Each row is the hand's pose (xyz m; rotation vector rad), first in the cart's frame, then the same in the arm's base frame.
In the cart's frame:
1: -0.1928 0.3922 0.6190 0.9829 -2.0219 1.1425
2: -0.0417 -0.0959 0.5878 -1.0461 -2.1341 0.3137
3: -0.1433 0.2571 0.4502 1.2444 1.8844 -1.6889
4: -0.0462 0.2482 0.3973 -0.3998 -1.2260 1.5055
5: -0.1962 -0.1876 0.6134 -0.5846 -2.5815 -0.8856
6: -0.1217 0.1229 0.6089 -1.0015 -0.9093 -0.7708
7: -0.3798 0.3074 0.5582 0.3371 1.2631 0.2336
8: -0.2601 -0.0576 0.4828 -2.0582 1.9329 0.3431
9: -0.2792 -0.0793 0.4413 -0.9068 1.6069 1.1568
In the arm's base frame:
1: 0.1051 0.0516 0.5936 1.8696 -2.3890 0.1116
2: 0.3543 -0.1096 0.1765 -0.0747 -1.9577 -0.5023
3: 0.1413 0.1388 0.3929 -0.9719 -2.9130 0.5910
4: 0.2214 0.2098 0.3637 0.5787 -1.8321 0.9757
5: 0.2372 -0.2268 0.1024 0.1064 -1.7084 -1.7242
6: 0.2328 -0.0472 0.3665 0.0048 -0.4623 -0.7293
7: -0.0658 -0.0034 0.4768 0.9926 1.2283 1.1738
8: 0.1139 -0.0797 0.1375 -1.6336 1.0297 1.2227
9: 0.0907 -0.0632 0.0956 -0.4412 0.7377 2.0024

